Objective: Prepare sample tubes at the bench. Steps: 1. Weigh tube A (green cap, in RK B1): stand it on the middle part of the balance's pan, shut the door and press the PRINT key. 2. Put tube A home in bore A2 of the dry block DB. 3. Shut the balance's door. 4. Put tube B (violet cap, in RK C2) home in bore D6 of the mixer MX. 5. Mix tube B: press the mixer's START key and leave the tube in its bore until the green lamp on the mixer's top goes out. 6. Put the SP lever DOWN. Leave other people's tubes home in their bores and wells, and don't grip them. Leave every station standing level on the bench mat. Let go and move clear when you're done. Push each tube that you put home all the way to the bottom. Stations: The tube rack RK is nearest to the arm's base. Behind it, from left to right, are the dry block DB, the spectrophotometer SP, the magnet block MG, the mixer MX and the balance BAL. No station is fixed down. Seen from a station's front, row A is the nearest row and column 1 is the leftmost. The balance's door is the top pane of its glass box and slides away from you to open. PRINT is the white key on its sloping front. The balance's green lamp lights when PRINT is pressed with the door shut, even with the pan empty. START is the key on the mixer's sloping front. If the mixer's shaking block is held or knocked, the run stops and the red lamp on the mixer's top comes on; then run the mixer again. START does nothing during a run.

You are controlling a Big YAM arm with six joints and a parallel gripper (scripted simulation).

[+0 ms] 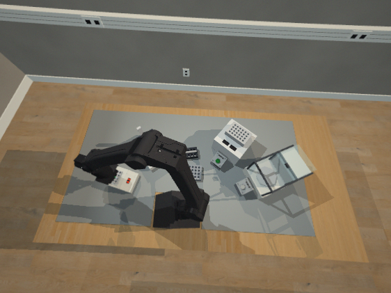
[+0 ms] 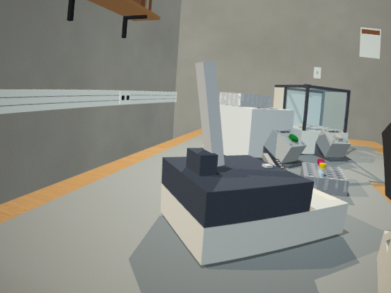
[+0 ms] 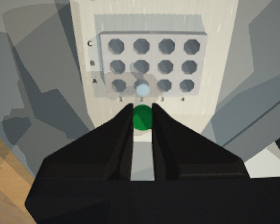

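Right now the dry block is 20 mm to the right of my hand and 80 mm below it. Round my hand: SP lever (220 mm ahead, 150 mm to the right, 30 mm above); then rack RK (410 mm to the right, 100 mm below); then violet-capped tube B (20 mm ahead, 380 mm to the right, 80 mm below).
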